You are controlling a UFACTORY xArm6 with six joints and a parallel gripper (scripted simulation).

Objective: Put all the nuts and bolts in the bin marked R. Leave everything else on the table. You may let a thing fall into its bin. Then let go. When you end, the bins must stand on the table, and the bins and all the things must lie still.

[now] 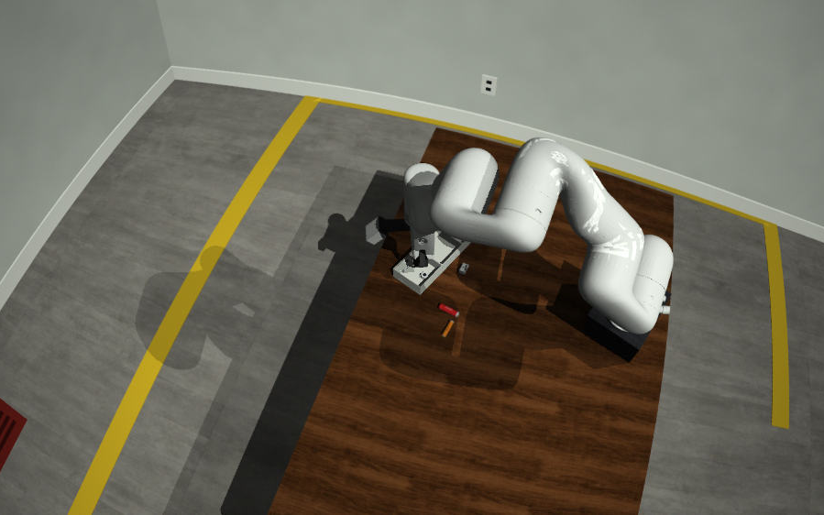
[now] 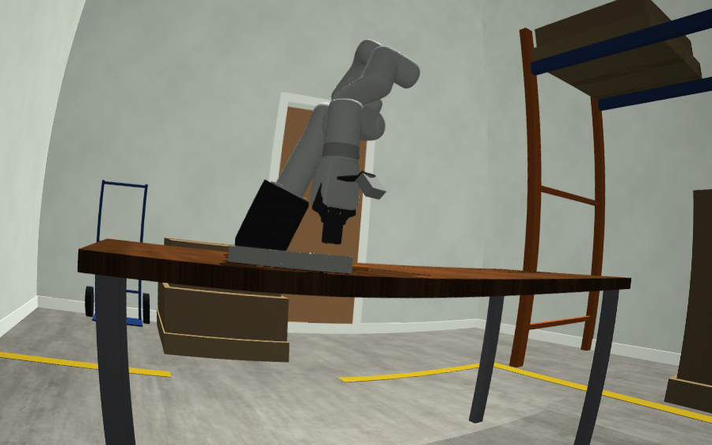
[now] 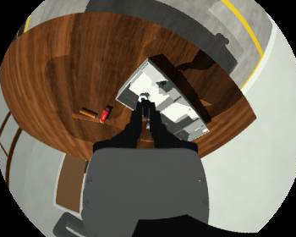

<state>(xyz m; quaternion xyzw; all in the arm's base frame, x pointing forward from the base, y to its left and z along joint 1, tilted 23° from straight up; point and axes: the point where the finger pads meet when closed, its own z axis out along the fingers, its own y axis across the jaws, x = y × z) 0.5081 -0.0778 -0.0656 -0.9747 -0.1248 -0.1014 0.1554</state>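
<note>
Now: the dark bolt 20 mm below my hand and 10 mm ahead of it. The rest, counted from my hand: nut (70 mm below, 10 mm behind); then long grey bin (80 mm to the right, 60 mm below, 30 mm behind); then silver bolt (60 mm below, 40 mm ahead, 10 mm to the right).
</note>
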